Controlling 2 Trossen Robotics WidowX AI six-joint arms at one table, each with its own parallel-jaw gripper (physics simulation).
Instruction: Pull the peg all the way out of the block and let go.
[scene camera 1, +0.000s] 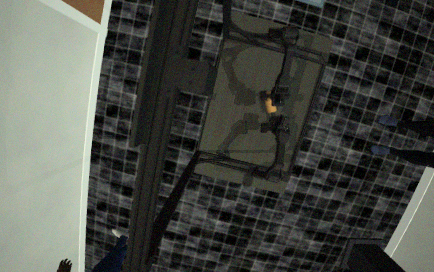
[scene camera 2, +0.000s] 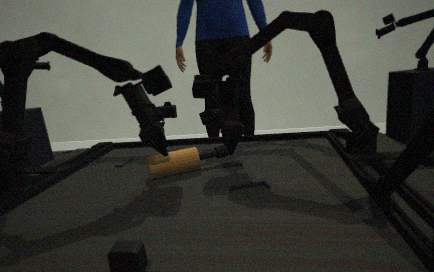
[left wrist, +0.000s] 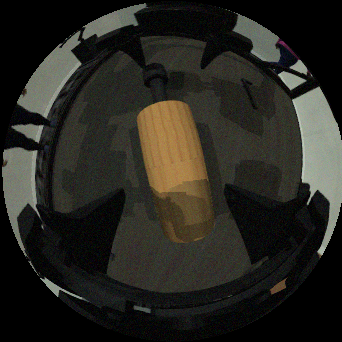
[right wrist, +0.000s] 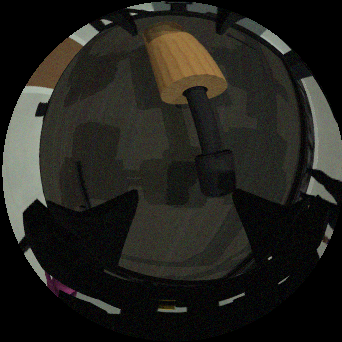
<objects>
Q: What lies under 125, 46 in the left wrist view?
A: My right gripper.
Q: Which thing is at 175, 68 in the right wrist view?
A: A wooden block.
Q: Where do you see my left gripper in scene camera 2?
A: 166, 151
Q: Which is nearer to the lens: the wooden block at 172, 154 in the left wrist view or the dark peg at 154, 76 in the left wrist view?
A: The wooden block.
</objects>
